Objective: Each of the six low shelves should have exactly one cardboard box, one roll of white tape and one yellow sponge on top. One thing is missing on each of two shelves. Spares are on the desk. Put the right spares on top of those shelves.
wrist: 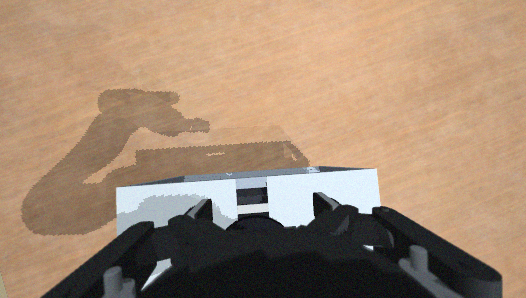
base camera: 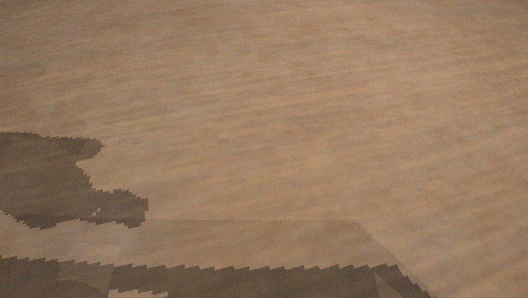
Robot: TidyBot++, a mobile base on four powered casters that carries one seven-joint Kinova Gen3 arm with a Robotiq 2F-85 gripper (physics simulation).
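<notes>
My gripper (wrist: pixel 263 206) shows at the bottom of the wrist view. Its two black fingers stand wide apart with no object between them, above the white top of the robot's own base (wrist: pixel 320 187). The gripper does not show in the base camera view. The low shelves, the desk, the cardboard boxes, the rolls of white tape and the yellow sponges do not show in either view.
Light brown wood-grain floor (base camera: pixel 300 125) (wrist: pixel 350 75) spreads ahead of the base. Dark shadows of the arm and base lie on it, at the lower left in the base camera view and left of the middle in the wrist view.
</notes>
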